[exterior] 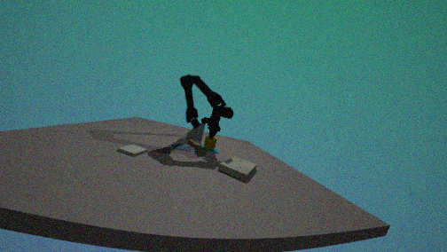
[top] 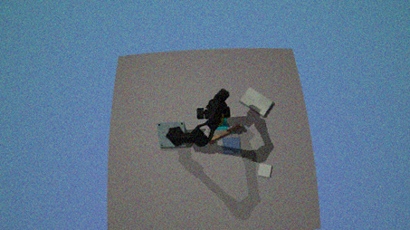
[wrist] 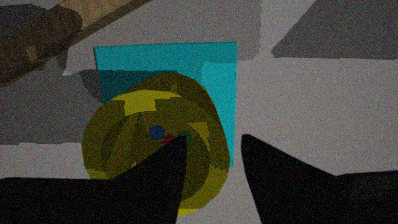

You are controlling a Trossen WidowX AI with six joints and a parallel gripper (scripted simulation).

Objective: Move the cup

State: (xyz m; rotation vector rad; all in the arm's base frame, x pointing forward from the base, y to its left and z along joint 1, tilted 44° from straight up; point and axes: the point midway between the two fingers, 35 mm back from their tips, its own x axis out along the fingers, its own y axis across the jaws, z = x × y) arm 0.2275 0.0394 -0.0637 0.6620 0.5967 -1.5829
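Right now the yellow cup is 20 mm below my gripper tip and 20 mm ahead of it. Also, from my gripper tip: small pale block: 350 mm to the right, 260 mm ahead, 50 mm below; then large pale block: 290 mm ahead, 100 mm to the left, 40 mm below; then teal pad: 60 mm below, 30 mm ahead.
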